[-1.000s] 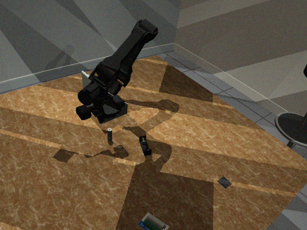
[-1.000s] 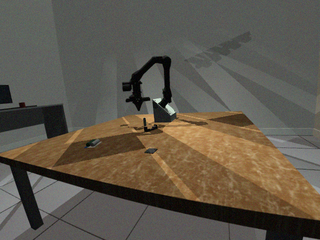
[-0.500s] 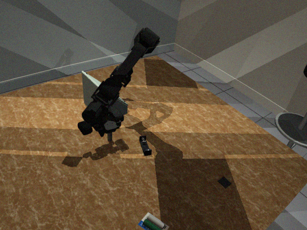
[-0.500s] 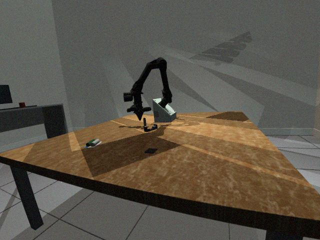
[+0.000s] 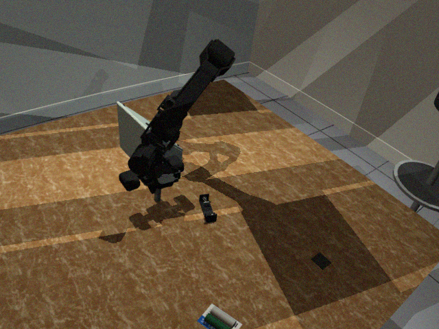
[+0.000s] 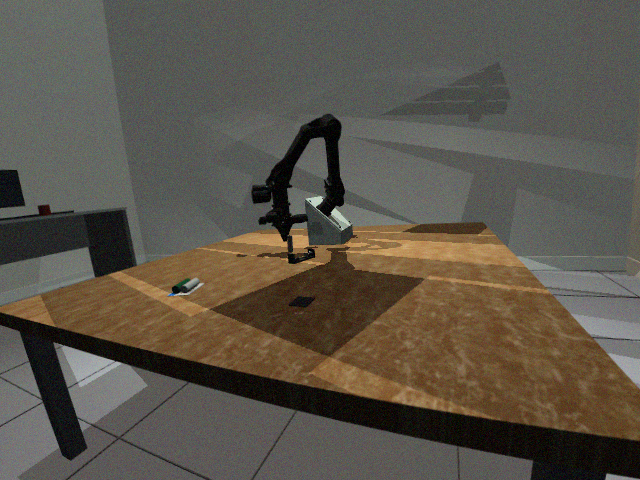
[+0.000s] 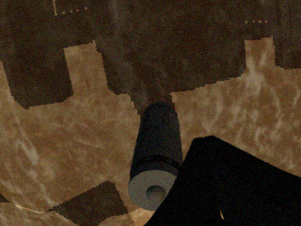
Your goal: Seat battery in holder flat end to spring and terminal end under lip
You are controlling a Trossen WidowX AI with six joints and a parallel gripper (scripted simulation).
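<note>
Now: gripper tip 2 cm to the right of the grey battery and 1 cm above it.
</note>
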